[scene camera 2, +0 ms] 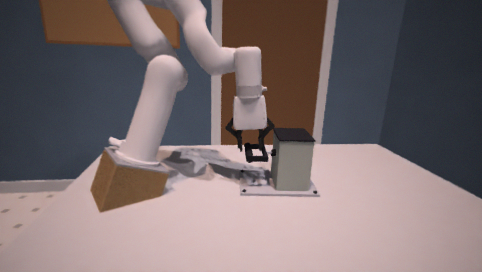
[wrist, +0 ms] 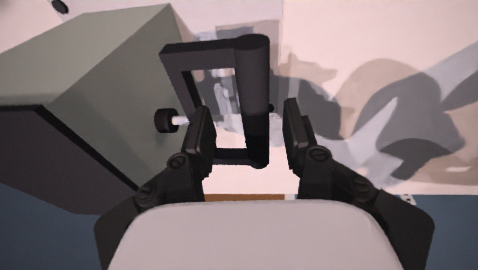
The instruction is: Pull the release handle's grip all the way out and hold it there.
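Observation:
The release handle's black grip is a round bar on a rectangular frame beside the grey-green housing. A short pale rod shows between the housing's black collar and the frame. My gripper points down, partly open, with its fingers on either side of the grip. In the wrist view, gaps show between the grip and both fingers. The left finger there overlaps the frame and hides part of it and the rod's end.
The housing has a black top and stands on a pale base plate close to the right finger in the scene view. The arm's brown base block stands at the left of the white table. Arm shadows fall across the table.

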